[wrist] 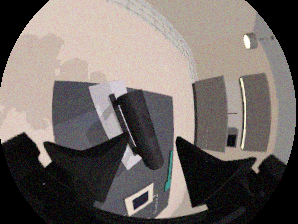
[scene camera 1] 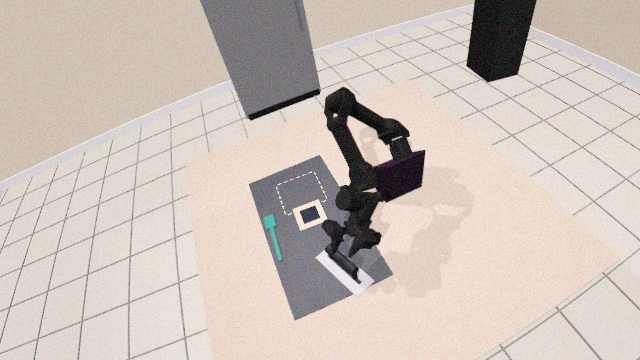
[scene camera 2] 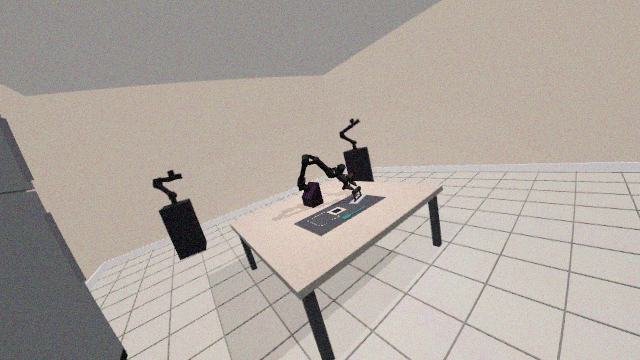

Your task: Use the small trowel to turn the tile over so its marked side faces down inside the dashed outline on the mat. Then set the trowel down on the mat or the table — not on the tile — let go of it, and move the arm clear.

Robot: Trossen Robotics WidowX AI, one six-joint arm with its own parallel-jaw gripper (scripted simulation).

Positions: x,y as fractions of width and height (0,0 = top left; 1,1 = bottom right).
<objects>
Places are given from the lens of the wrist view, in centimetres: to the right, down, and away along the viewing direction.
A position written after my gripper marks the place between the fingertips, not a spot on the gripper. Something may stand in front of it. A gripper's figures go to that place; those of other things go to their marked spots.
my gripper (wrist: 0.52,0.61): 1, 3, 10
dark grey mat (wrist: 0.43,0.81): -5, 18, 16
</objects>
